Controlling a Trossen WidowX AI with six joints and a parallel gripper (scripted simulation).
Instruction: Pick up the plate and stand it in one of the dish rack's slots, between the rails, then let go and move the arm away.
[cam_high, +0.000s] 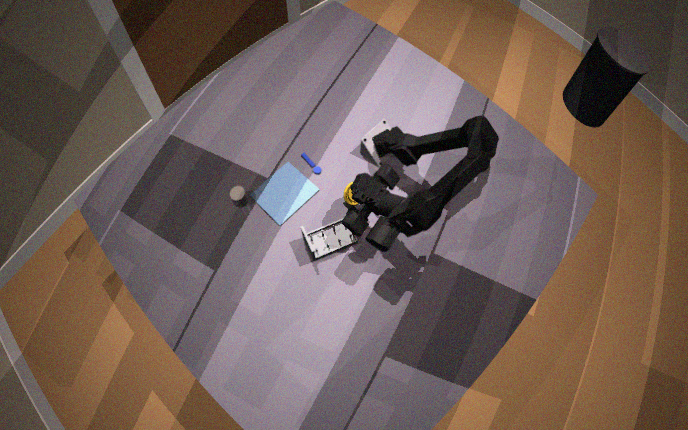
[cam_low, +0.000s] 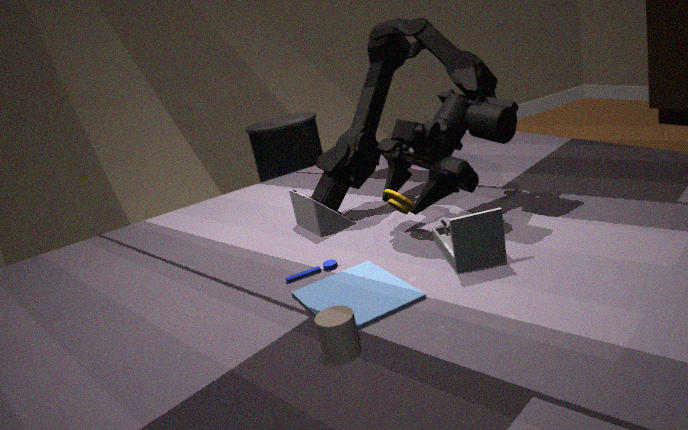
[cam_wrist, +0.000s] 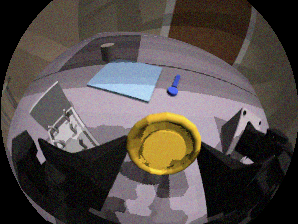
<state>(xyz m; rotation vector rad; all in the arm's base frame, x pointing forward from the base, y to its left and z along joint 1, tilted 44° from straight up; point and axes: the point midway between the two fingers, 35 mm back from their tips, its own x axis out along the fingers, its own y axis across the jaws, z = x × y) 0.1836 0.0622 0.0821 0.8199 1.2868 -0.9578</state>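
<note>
The grey dish rack is 11 cm ahead of my gripper tip, 5 cm to the left of it and 3 cm below it. Also, from my gripper tip: yellow plate (1 cm to the left); blue spoon (1 cm ahead, 16 cm to the right, 5 cm below); light blue mat (13 cm ahead, 14 cm to the right, 5 cm below).
</note>
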